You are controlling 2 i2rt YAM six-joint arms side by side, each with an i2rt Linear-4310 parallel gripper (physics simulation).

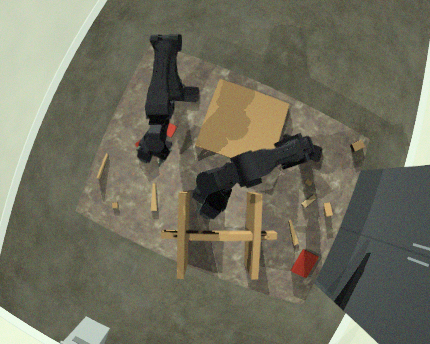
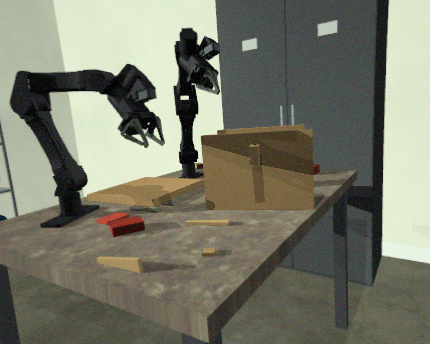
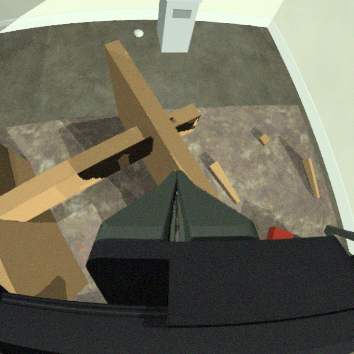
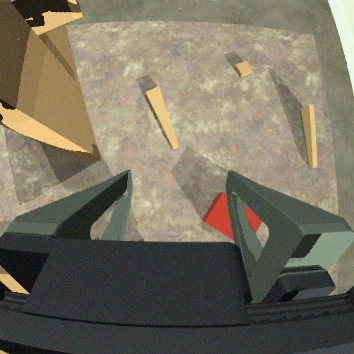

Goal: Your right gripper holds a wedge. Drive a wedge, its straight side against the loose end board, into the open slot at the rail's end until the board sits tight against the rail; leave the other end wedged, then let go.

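Frame: origin at the left arm's base, x ahead, y left, z up, level; millimetres.
Seen in the pictures: left gripper, between the fingertips: (image 1: 196,211) (image 2: 218,92) (image 3: 176,178); right gripper, between the fingertips: (image 1: 151,162) (image 2: 155,145) (image 3: 309,232) (image 4: 178,177); left arm's base, origin of its link: (image 2: 189,178); right arm's base, origin of its link: (image 1: 176,93) (image 2: 72,216).
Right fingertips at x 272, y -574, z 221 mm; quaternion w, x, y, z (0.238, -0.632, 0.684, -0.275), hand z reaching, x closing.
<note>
Offsets run from my right fingertips to a thing's top centre.
A pale wedge @[dx +139, dy +8, dz -212 mm] (image 1: 154,197) (image 2: 207,222) (image 3: 225,181) (image 4: 162,117) lies flat on the table, apart from the near end board @[dx +223, dy +185, dz +13 mm] (image 1: 183,255) (image 2: 225,175) (image 3: 145,112) (image 4: 75,110). The rail @[dx +183, dy +318, dz -11 mm] (image 1: 220,235) (image 3: 102,148) runs between that upright board and the far end board @[dx +144, dy +447, dz +13 mm] (image 1: 255,265) (image 3: 40,250). Its slotted end sticks out past the near board; a dark opening shows there, with no wedge visible in it. My right gripper (image 2: 155,145) (image 4: 178,177) is open and empty, high above the table. My left gripper (image 2: 217,91) (image 3: 176,178) is shut on nothing, above the boards.
A second wedge @[dx +86, dy -265, dz -194 mm] (image 1: 102,166) (image 2: 120,264) (image 3: 311,177) (image 4: 309,135) and a small block @[dx +234, dy -154, dz -212 mm] (image 1: 115,205) (image 2: 209,251) (image 3: 264,139) (image 4: 243,69) lie nearby. Red blocks (image 1: 171,130) (image 2: 127,226) lie below my right arm. A flat panel @[dx -286, dy +287, dz -195 mm] (image 1: 260,115) (image 2: 145,190) lies behind the boards.
</note>
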